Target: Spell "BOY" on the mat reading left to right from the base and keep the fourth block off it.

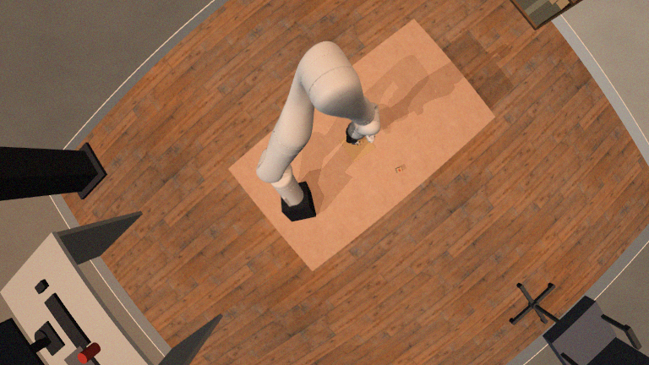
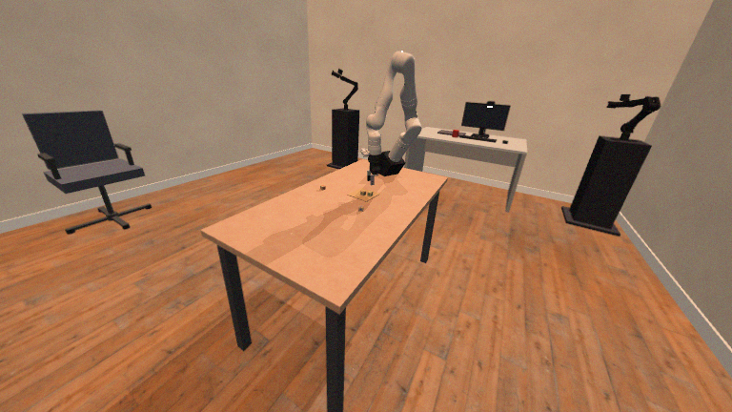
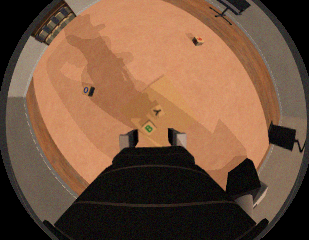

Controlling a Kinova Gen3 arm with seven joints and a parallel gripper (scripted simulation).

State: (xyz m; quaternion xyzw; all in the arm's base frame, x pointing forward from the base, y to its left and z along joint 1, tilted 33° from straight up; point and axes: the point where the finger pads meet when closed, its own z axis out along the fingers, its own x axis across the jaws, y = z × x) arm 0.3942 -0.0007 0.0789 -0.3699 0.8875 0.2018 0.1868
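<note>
My hand is 10 mm short of the mat, 40 mm to the left of it and 100 mm above it.
</note>
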